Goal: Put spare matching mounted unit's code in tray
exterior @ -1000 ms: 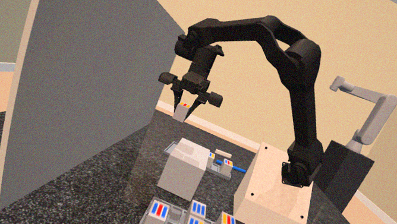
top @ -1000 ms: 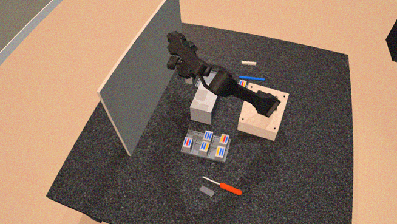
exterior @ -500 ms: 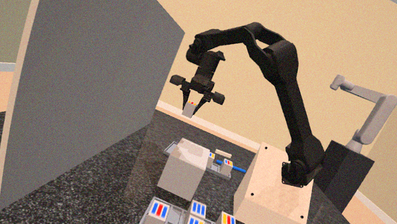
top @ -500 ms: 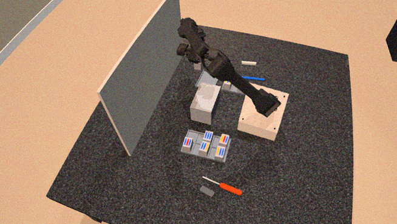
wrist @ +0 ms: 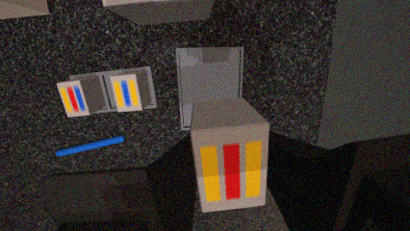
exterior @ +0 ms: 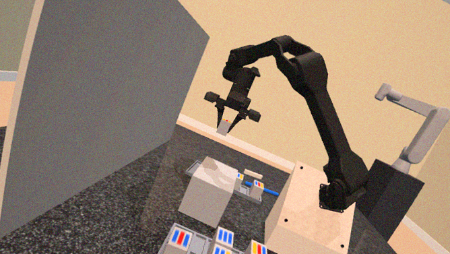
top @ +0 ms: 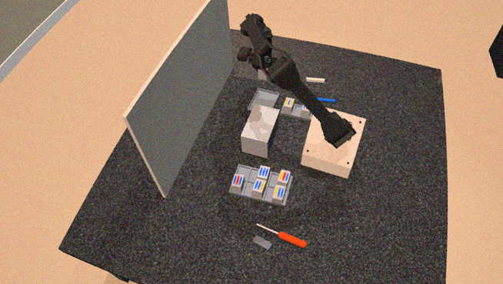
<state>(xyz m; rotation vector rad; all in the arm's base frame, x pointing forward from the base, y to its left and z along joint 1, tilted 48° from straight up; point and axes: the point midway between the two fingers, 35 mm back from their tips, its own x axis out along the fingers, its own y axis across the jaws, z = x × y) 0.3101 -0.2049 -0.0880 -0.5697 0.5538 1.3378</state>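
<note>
Now: gripper tip 160 mm above the grey tray. Also, from my gripper tip: blue pen: 220 mm behind, 160 mm below, 70 mm to the right; then tall grey panel: 220 mm ahead, 160 mm to the left, 60 mm above.
</note>
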